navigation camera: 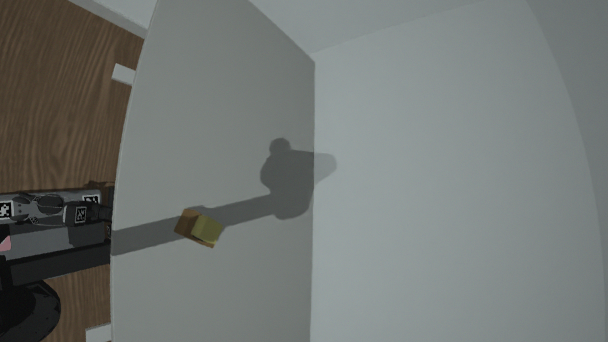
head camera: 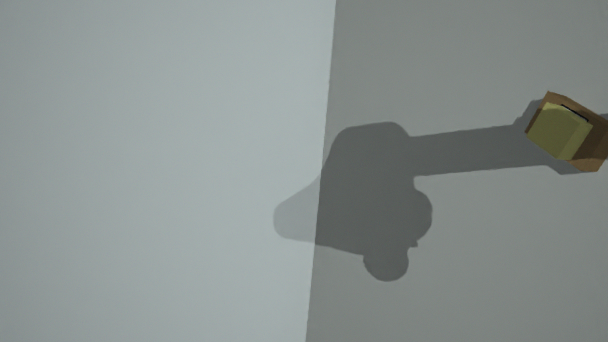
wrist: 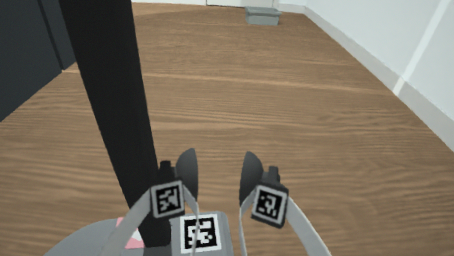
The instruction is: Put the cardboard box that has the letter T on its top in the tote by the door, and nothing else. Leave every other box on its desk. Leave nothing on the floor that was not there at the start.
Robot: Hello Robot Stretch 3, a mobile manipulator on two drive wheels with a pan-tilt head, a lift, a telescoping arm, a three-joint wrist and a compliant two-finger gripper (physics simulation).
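Places are measured from the robot's base along level axes (x ahead, y left, z up), in millimetres.
Pixels of known places: gripper, fingertip midpoint: [navigation camera: 12,208] [wrist: 219,168]; robot's base at its link origin: [navigation camera: 51,203].
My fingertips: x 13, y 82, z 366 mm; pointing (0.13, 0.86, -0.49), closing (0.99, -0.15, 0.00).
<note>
For each thing: its top centre in the pictures, then the offset to it from my fingertips. Level surfaces: height alone.
- brown cardboard box at its top centre: [head camera: 564,129] [navigation camera: 203,229] dx -69, dy -366, dz +404 mm
- grey desk at its surface level: dz +354 mm
- yellow block-shaped thing at its top centre: [head camera: 551,130] [navigation camera: 211,230] dx -65, dy -363, dz +442 mm
A brown cardboard box [head camera: 599,139] [navigation camera: 186,221] sits on the grey desk [head camera: 465,65] [navigation camera: 210,100]. A yellow block-shaped thing [head camera: 556,131] [navigation camera: 207,229] covers part of its top. No letter is readable on the box. A small grey tote [wrist: 262,18] stands on the floor far off, at the foot of a white door [wrist: 230,2]. My gripper [wrist: 219,168] is open with bare floor between its fingertips, low above the floor and away from the box. In the navigation view, the stowed arm and wrist are beside the desk edge, at the lower left.
A black upright post [wrist: 107,95] stands left of the fingers. A dark panel [wrist: 27,50] is at the far left, and a white wall with a skirting board [wrist: 375,72] runs along the right. White desk feet [navigation camera: 123,74] [navigation camera: 98,334] show beside the desk edge. My shadow falls across the desk.
</note>
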